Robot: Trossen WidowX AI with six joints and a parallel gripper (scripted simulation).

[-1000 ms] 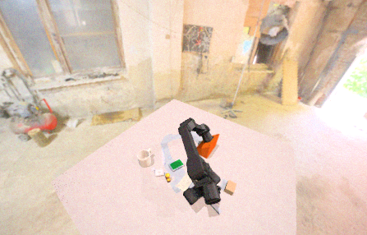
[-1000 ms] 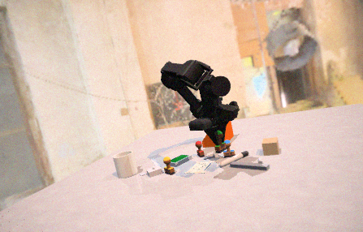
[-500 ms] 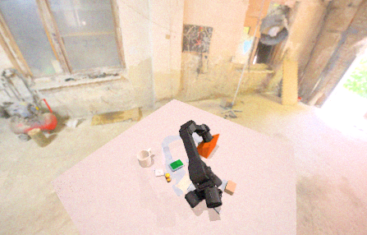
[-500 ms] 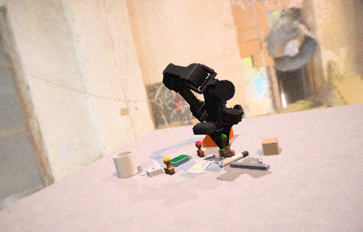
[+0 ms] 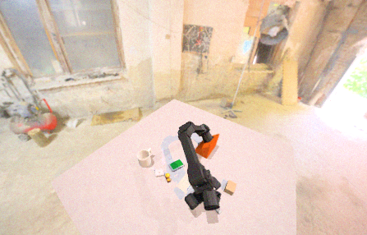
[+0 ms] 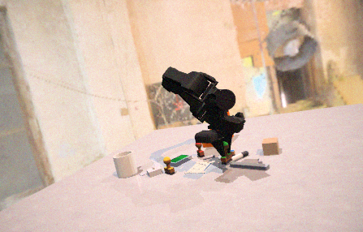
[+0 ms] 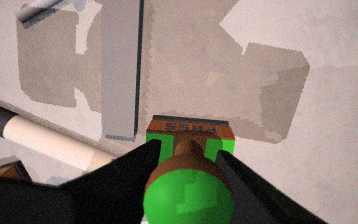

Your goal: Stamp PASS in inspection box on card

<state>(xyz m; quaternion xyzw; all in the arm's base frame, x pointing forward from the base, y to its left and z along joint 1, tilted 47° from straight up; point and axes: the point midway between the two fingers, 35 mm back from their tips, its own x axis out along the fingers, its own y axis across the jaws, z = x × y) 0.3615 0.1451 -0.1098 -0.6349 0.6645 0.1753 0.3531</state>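
The green stamp is right at my gripper tip. From my gripper tip the other things lie so: white card (130 mm to the right, 60 mm below, 40 mm behind); marker (110 mm behind, 50 mm below, 10 mm to the right); grey bar (50 mm to the left, 50 mm below, 40 mm behind).
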